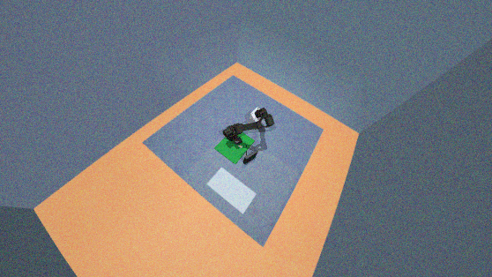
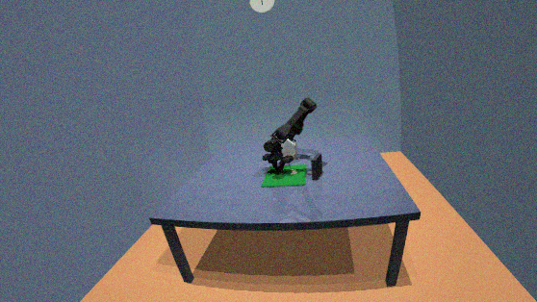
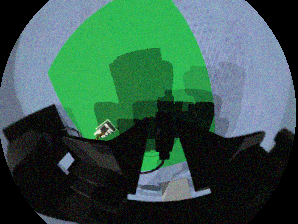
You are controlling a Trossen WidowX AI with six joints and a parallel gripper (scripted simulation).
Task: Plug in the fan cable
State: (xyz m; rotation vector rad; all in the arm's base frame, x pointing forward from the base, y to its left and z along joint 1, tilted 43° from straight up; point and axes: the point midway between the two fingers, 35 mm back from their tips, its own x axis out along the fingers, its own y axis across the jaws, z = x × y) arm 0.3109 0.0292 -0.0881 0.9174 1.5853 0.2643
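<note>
My gripper tip is now 4 cm to the right of the green board, 3 cm short of it and 3 cm above it. From my gripper tip the other things lie so: black fan 22 cm to the left, 6 cm ahead, 4 cm above; then black plug 1 cm behind, 1 cm above.
</note>
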